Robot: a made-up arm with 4 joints.
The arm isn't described. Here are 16 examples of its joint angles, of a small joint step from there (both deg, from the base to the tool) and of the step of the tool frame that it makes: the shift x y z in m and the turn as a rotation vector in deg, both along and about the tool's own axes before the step.
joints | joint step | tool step
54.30 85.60 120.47 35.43 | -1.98 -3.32 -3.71 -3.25 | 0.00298 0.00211 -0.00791 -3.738 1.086 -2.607
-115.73 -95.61 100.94 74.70 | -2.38 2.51 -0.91 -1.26 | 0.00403 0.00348 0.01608 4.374 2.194 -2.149
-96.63 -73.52 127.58 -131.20 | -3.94 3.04 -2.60 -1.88 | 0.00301 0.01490 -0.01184 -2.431 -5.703 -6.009
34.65 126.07 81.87 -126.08 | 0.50 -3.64 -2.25 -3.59 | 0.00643 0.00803 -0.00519 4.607 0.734 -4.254
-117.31 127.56 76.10 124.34 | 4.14 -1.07 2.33 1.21 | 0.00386 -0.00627 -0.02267 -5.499 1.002 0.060
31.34 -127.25 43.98 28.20 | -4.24 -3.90 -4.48 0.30 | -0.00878 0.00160 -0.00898 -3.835 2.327 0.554
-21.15 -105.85 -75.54 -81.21 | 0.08 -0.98 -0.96 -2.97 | 0.00475 0.00462 -0.00227 -1.142 -0.821 -3.226
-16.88 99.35 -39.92 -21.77 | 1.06 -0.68 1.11 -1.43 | 0.00085 0.00989 0.00908 0.604 1.444 -2.775
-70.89 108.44 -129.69 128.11 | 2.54 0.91 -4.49 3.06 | -0.01003 0.00091 0.01161 3.799 2.684 4.148
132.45 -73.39 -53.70 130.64 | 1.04 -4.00 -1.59 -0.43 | 0.01069 0.00601 0.00907 4.154 -1.451 -3.357
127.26 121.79 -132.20 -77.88 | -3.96 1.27 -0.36 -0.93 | -0.00338 0.02354 -0.01169 3.711 -1.133 -4.455
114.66 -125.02 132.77 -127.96 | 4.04 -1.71 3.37 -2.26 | 0.00138 -0.00161 0.00946 1.063 5.201 1.769
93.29 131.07 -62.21 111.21 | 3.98 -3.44 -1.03 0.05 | 0.01689 0.00598 0.02828 6.520 -1.430 -3.350
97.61 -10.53 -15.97 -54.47 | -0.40 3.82 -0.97 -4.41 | 0.00888 -0.00415 -0.00597 0.466 -1.467 -0.363
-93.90 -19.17 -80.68 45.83 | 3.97 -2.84 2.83 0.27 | -0.00623 0.01464 0.02904 6.775 2.619 -0.999
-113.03 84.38 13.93 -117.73 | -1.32 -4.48 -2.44 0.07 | 0.00057 0.00707 -0.00527 1.749 -1.837 -3.013
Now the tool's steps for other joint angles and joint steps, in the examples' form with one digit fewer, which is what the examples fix.
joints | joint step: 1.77 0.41 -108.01 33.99 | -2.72 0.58 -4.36 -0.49
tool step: 0.0119 -0.0061 -0.0184 -5.35 -0.15 -1.63
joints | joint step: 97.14 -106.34 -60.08 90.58 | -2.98 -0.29 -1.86 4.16
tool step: -0.0095 -0.0095 -0.0029 -2.27 1.97 5.46
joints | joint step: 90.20 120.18 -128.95 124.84 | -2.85 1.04 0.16 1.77
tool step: 0.0032 -0.0119 -0.0117 -2.55 1.64 -0.67
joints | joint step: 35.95 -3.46 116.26 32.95 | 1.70 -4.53 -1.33 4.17
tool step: -0.0190 -0.0155 -0.0267 -4.32 -3.84 6.86
